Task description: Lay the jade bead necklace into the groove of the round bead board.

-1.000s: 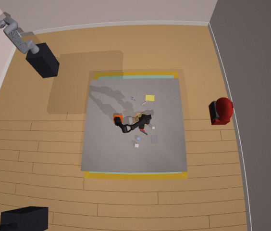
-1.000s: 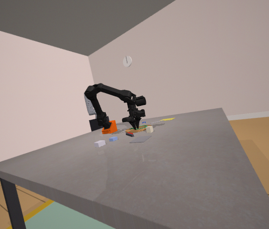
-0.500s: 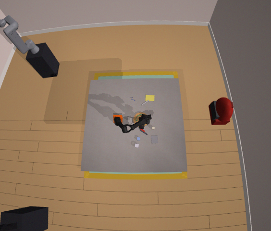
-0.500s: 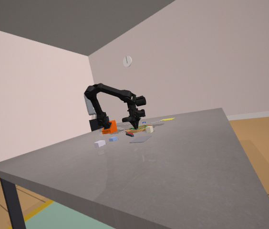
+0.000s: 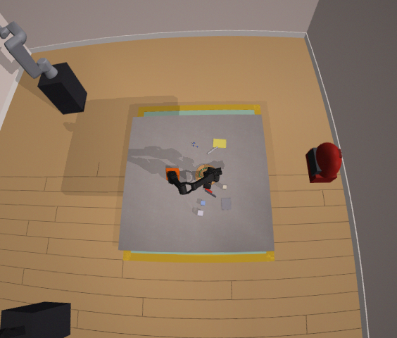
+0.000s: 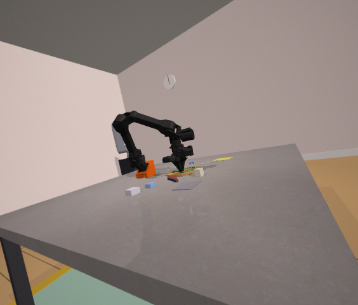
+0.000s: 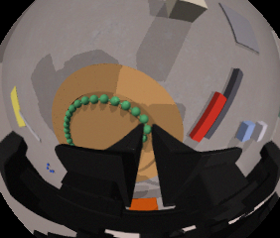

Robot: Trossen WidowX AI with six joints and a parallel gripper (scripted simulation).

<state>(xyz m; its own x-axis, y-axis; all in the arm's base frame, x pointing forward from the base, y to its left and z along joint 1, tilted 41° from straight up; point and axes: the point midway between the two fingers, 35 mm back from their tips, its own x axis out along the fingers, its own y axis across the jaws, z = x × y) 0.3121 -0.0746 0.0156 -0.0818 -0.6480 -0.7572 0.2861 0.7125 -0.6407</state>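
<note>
Now: the round wooden bead board 20 mm behind my gripper tip, 60 mm to the left of it and 10 mm below it. Round my gripper tip: beige cube: 130 mm ahead, 70 mm to the right; red-handled tool: 100 mm to the right, 10 mm below; blue block: 70 mm behind, 190 mm to the right, 10 mm below.
</note>
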